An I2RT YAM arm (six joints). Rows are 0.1 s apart.
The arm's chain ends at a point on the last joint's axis. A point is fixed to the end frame.
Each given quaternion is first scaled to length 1.
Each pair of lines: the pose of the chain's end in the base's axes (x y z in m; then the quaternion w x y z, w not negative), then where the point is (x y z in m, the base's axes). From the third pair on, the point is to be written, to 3 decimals.
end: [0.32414 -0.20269 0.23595 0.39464 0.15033 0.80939 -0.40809]
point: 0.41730 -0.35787 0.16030
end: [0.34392 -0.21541 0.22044 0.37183 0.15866 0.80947 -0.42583]
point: 0.42710 -0.37581 0.14406
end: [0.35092 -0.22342 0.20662 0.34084 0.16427 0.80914 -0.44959]
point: 0.421 -0.390 0.130
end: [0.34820 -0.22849 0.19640 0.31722 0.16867 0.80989 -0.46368]
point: 0.409 -0.398 0.119
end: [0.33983 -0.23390 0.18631 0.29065 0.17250 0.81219 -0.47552]
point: 0.391 -0.406 0.108
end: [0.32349 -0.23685 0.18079 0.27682 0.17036 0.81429 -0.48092]
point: 0.370 -0.410 0.101
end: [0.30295 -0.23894 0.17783 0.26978 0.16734 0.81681 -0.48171]
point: 0.348 -0.412 0.097
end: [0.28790 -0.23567 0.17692 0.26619 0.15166 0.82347 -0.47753]
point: 0.336 -0.407 0.094
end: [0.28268 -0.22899 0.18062 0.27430 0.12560 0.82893 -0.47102]
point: 0.339 -0.397 0.097
